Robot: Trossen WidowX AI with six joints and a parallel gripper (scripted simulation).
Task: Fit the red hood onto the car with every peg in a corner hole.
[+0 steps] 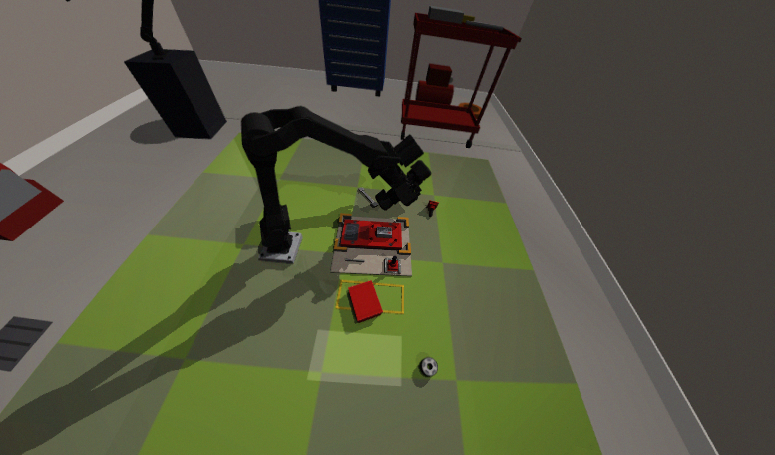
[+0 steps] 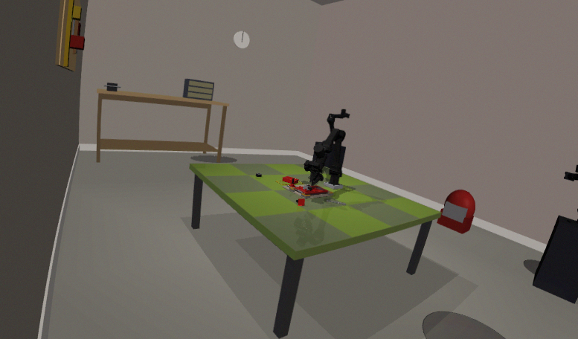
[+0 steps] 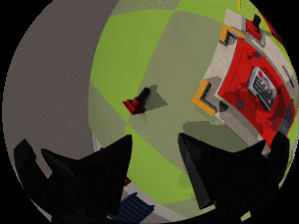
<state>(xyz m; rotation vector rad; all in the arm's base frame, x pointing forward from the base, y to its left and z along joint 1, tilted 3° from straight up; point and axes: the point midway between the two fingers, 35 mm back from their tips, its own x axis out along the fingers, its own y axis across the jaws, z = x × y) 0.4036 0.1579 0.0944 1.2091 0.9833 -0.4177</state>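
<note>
The red hood is 15 cm behind my gripper tip, 34 cm to the right of it and 9 cm below it. Round my gripper tip: grey engine block: 9 cm behind, 10 cm to the right, 8 cm below; then wrench: 15 cm behind, 9 cm to the left, 10 cm below; then wheel: 1 cm ahead, 50 cm to the right, 9 cm below.
</note>
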